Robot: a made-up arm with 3 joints.
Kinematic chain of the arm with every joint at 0, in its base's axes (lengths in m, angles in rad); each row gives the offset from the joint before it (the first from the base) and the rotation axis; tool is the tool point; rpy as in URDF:
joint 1: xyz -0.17 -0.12 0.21 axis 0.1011 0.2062 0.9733
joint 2: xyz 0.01 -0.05 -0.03 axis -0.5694 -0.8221 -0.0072
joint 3: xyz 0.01 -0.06 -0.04 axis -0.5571 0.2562 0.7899
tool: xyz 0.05 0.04 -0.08 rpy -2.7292 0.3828 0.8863
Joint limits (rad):
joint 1: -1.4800..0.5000
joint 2: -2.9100..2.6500
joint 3: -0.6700..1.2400
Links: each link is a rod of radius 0.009 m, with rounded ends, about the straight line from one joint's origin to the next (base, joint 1, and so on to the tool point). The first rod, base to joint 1, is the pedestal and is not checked.
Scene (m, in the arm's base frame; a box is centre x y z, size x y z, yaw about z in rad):
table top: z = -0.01
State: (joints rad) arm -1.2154 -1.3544 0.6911
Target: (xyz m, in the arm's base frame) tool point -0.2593 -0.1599 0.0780
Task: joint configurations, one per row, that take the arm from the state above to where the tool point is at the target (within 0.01 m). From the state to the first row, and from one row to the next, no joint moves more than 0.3 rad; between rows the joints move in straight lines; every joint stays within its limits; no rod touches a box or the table.
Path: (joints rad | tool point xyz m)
1: -0.9590 -1.3018 0.7247 | -0.2112 -0.0552 0.0836
2: -0.7026 -1.2492 0.7583 | -0.2331 -0.0698 0.0821
3: -0.4462 -1.1967 0.7919 | -0.2497 -0.0894 0.0813
4: -0.1898 -1.1441 0.8255 | -0.2599 -0.1123 0.0806
5: 0.0666 -1.0915 0.8591 | -0.2631 -0.1365 0.0797
6: 0.3230 -1.0389 0.8927 | -0.2593 -0.1599 0.0780

